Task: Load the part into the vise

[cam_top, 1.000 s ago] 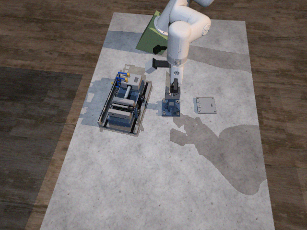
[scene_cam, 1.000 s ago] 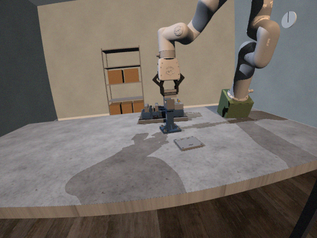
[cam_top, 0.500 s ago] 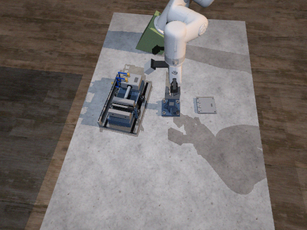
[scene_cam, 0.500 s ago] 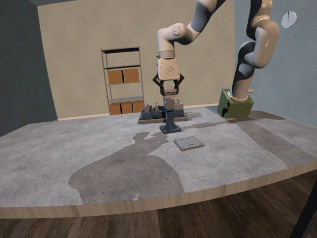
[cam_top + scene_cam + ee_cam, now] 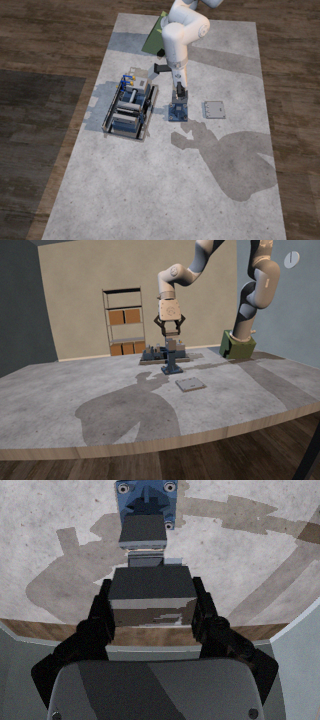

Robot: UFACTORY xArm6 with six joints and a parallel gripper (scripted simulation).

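Now: the part 1 cm to the left of my hand and 1 cm below it. Round my hand: air cylinder rod 22 cm to the right, 12 cm below, 1 cm behind; then air cylinder 21 cm to the right, 12 cm below, 9 cm behind; then blue vise body 22 cm to the right, 16 cm below, 1 cm ahead.
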